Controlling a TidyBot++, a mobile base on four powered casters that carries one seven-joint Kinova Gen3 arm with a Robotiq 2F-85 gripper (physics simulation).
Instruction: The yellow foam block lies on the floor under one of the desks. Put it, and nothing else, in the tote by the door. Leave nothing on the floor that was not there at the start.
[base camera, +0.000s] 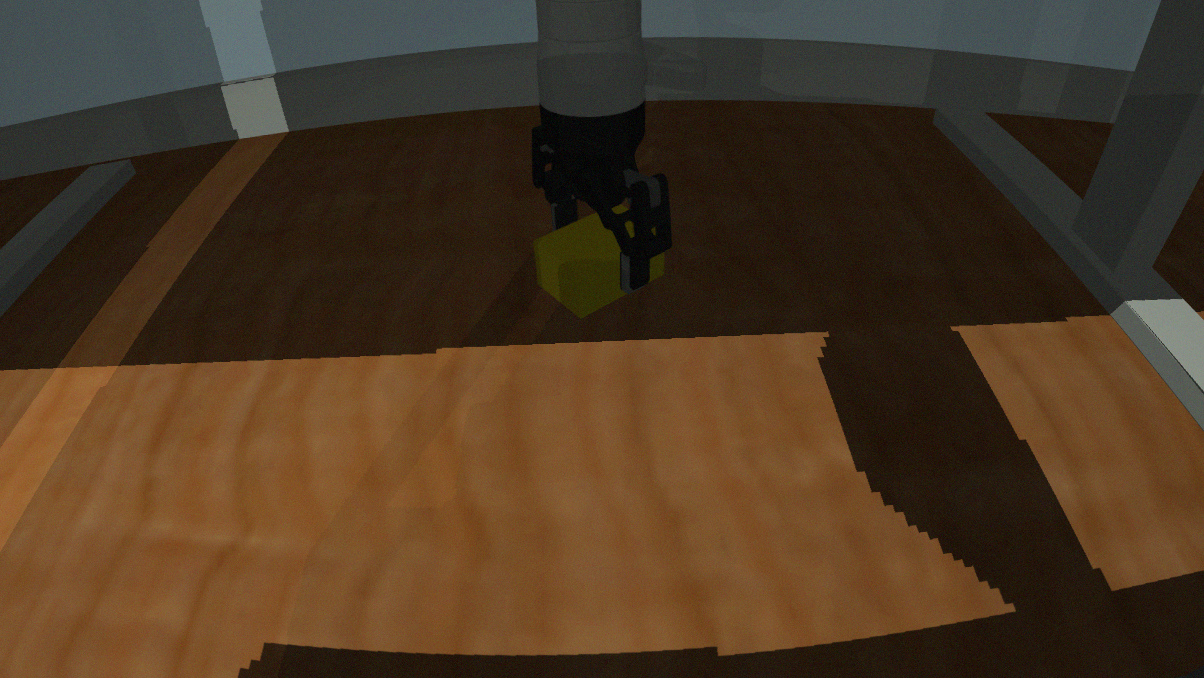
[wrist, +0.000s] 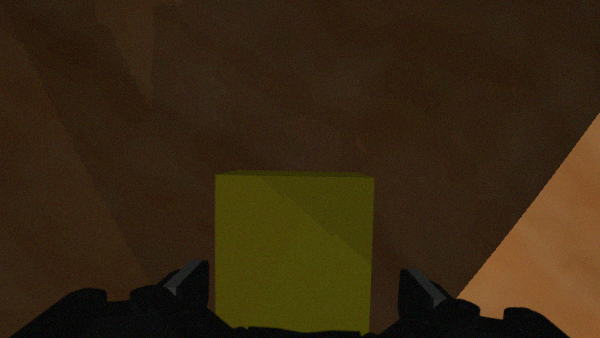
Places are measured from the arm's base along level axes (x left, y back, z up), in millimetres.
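Pixels of known places: gripper, fingertip midpoint: (base camera: 598, 261) (wrist: 303, 286).
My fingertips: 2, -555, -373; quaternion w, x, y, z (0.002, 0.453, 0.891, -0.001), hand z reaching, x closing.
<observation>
Behind a point stands the place of what it marks, as x, y, z.
The yellow foam block (base camera: 579, 273) @(16, -511, -352) (wrist: 292, 250) @(-13, -572, -351) lies on the shaded floor, near the middle of the base camera view. My gripper (base camera: 599, 250) @(2, -555, -373) (wrist: 303, 286) @(2, -555, -373) is open and points down at the block. In the wrist view one fingertip stands on each side of the block, with a narrow gap left and right. In the base camera view the near finger hides part of the block's right end, and the far finger is partly behind the block. The tote does not show in either view.
Grey bars of desk frames run along the floor at the right (base camera: 1036, 202) @(-483, -655, -371) and at the left (base camera: 63, 227) @(685, -714, -375) of the base camera view. A grey upright (base camera: 1150, 143) @(-497, -551, -244) stands at the right. A wall with a grey skirting (base camera: 421, 80) @(234, -965, -344) is behind the arm.
</observation>
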